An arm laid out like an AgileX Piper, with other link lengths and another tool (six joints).
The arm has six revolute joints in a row. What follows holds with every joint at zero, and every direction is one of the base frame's. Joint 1 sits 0.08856 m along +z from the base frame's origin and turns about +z. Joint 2 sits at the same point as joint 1 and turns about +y. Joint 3 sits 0.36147 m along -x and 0.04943 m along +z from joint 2 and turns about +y. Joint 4 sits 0.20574 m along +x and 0.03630 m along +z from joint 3 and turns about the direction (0.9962, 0, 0.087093). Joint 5 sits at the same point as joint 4 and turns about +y. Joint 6 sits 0.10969 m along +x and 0.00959 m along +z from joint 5 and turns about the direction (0.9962, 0, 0.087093). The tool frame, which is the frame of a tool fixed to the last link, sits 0.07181 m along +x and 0.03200 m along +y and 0.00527 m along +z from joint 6; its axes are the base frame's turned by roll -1.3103, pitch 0.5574 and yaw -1.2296 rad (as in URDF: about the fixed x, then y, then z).
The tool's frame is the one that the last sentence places.
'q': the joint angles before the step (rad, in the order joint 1, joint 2, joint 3, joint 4, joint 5, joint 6). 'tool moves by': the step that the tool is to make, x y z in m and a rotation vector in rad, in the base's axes. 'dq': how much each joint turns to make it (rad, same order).
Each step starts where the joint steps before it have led.
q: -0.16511, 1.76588, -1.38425, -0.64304, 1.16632, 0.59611
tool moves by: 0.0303, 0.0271, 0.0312, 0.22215, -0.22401, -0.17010
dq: -0.00732, -0.00015, -0.17538, 0.24549, 0.04479, 0.10430
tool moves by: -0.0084, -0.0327, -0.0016, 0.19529, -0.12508, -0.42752
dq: -0.13241, 0.00012, -0.00177, 0.15105, 0.01521, 0.29484
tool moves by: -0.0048, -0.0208, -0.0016, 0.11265, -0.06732, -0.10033
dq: -0.11100, -0.00004, 0.00887, 0.13446, -0.03620, -0.02133
